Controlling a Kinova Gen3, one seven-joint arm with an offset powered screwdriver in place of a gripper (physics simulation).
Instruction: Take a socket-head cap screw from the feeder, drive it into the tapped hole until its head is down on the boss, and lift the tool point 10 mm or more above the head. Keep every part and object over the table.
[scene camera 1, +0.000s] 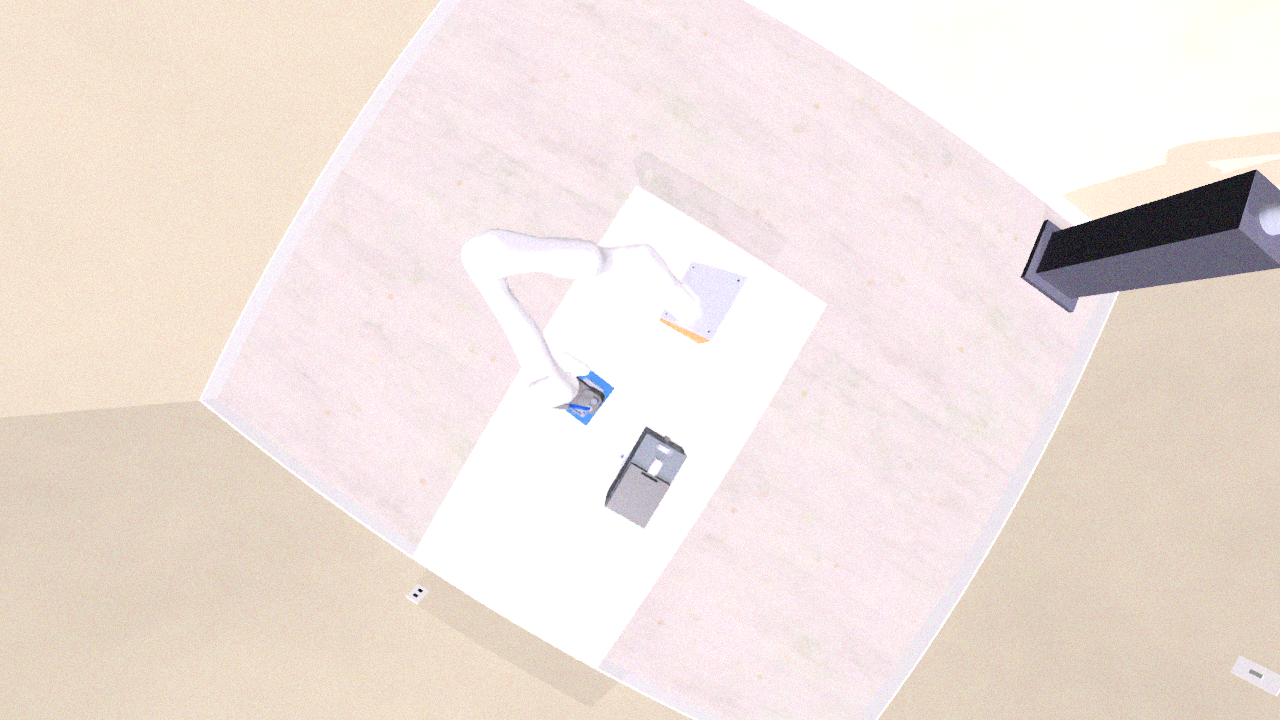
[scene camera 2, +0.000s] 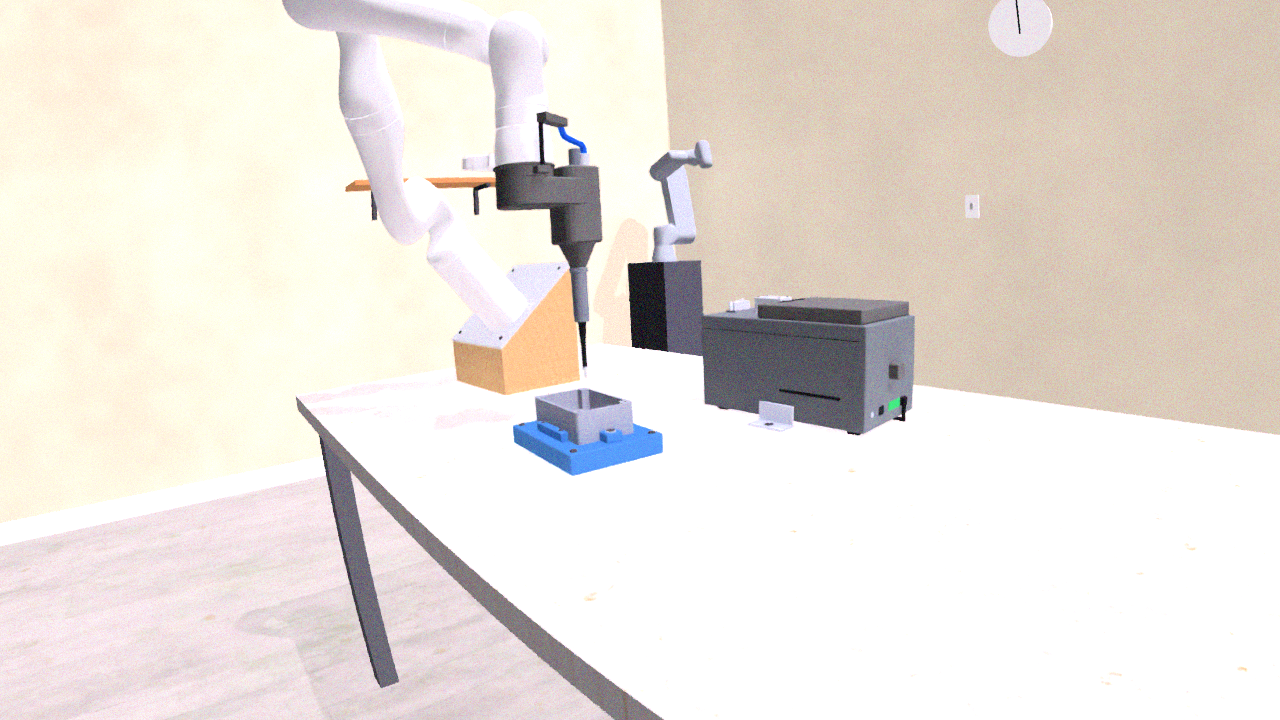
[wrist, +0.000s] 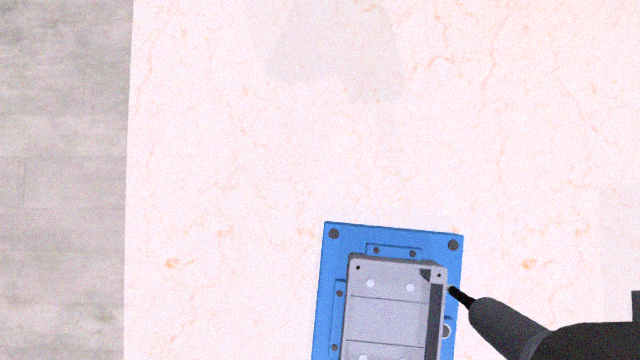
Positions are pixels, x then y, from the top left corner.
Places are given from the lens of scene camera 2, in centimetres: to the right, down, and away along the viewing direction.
blue fixture (scene camera 2: 597, 455): -5, 11, 72
dark grey feeder (scene camera 2: 740, 369): 15, 1, 90
The marked spots on the dark grey feeder and the blue fixture are 29 cm apart.
